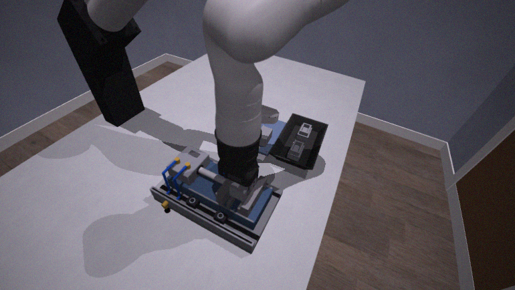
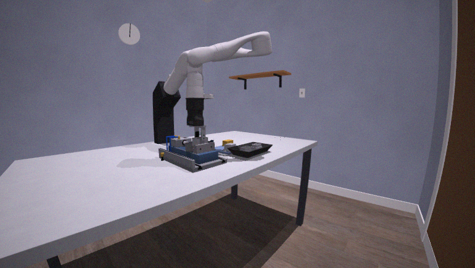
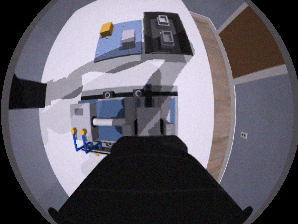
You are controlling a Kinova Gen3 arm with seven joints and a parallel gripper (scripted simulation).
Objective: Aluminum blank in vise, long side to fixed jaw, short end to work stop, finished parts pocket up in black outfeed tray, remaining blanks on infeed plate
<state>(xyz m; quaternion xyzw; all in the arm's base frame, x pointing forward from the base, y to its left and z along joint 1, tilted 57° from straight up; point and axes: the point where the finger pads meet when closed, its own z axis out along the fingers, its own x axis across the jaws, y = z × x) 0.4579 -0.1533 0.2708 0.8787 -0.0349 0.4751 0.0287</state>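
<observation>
Now: hand 50 mm above the fixed jaw and 30 mm short of it. The rest, counted from my hand: black outfeed tray 290 mm to the left, 120 mm below, 110 mm ahead; vise 90 mm below, 70 mm behind, 10 mm to the left; gray aluminum blank 260 mm to the left, 100 mm below, 20 mm behind.
</observation>
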